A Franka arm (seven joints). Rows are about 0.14 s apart.
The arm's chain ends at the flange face. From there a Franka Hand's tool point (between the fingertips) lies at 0.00 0.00 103.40 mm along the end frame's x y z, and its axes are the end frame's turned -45 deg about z.
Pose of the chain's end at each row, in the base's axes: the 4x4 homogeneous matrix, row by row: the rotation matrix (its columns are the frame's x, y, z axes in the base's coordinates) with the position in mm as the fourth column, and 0 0 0 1 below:
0.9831 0.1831 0.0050 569.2; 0.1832 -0.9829 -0.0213 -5.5; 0.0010 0.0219 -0.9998 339.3; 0 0 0 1
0.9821 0.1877 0.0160 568.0; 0.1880 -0.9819 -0.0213 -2.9; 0.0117 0.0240 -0.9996 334.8; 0 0 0 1
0.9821 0.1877 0.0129 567.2; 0.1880 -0.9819 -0.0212 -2.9; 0.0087 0.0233 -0.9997 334.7; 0 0 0 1
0.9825 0.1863 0.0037 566.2; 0.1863 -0.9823 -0.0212 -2.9; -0.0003 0.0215 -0.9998 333.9; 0 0 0 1
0.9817 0.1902 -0.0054 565.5; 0.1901 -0.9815 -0.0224 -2.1; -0.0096 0.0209 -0.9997 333.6; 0 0 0 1
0.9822 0.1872 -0.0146 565.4; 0.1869 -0.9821 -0.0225 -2.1; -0.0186 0.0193 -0.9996 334.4; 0 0 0 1
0.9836 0.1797 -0.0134 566.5; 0.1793 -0.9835 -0.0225 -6.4; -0.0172 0.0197 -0.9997 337.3; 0 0 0 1
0.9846 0.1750 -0.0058 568.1; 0.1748 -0.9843 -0.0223 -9.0; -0.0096 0.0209 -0.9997 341.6; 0 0 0 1
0.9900 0.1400 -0.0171 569.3; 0.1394 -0.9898 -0.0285 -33.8; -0.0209 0.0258 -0.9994 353.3; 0 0 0 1
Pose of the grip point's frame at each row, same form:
0.5657 0.8246 0.0050 569.7; 0.8246 -0.5655 -0.0213 -7.7; -0.0148 0.0162 -0.9998 235.9; 0 0 0 1
0.5617 0.8272 0.0160 569.7; 0.8272 -0.5614 -0.0213 -5.1; -0.0087 0.0252 -0.9996 231.4; 0 0 0 1
0.5617 0.8272 0.0129 568.5; 0.8272 -0.5614 -0.0212 -5.1; -0.0103 0.0226 -0.9997 231.3; 0 0 0 1
0.5630 0.8265 0.0037 566.6; 0.8263 -0.5629 -0.0212 -5.1; -0.0154 0.0150 -0.9998 230.5; 0 0 0 1
0.5597 0.8287 -0.0054 564.9; 0.8284 -0.5596 -0.0224 -4.4; -0.0216 0.0080 -0.9997 230.2; 0 0 0 1
0.5621 0.8269 -0.0146 563.9; 0.8266 -0.5623 -0.0225 -4.4; -0.0268 0.0005 -0.9996 231.0; 0 0 0 1
0.5684 0.8226 -0.0134 565.1; 0.8222 -0.5687 -0.0225 -8.7; -0.0261 0.0018 -0.9997 233.9; 0 0 0 1
0.5725 0.8200 -0.0058 567.5; 0.8196 -0.5724 -0.0223 -11.3; -0.0216 0.0080 -0.9997 238.2; 0 0 0 1
0.6010 0.7990 -0.0171 567.5; 0.7985 -0.6013 -0.0285 -36.7; -0.0330 0.0035 -0.9994 250.0; 0 0 0 1

